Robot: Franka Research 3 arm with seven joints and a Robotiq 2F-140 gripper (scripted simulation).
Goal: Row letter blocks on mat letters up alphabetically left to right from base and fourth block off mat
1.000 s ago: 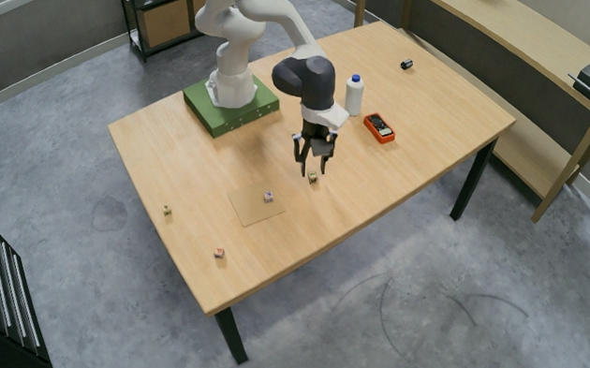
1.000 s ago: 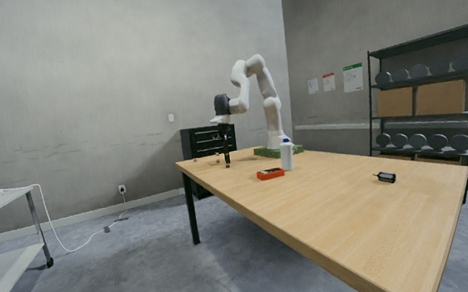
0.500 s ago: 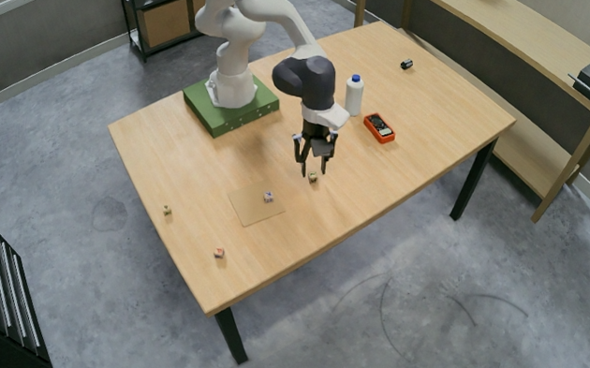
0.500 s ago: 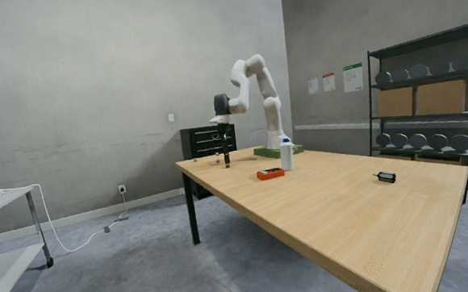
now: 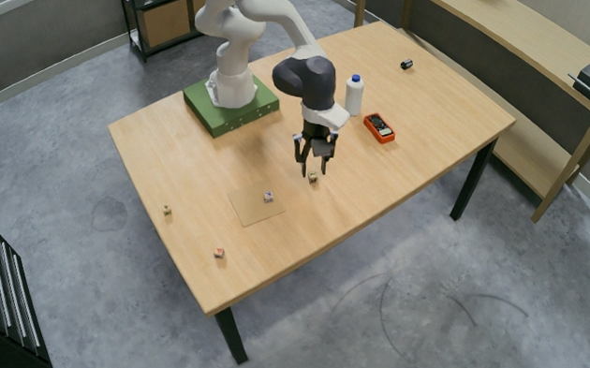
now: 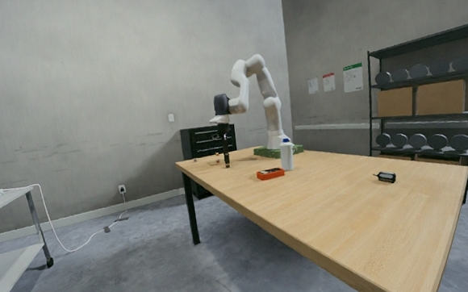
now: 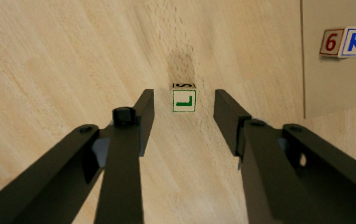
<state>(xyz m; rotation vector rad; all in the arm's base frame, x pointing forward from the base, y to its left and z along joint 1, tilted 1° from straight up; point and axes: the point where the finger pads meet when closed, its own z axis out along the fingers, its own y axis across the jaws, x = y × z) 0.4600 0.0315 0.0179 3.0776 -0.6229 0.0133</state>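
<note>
The block lies 5 cm below my hand. The rest, counted from my hand: white bottle: 32 cm to the left, 20 cm behind, 2 cm above; tan mat: 20 cm to the right, 6 cm below, 2 cm behind; orange meter: 34 cm to the left, 6 cm behind, 5 cm below.
</note>
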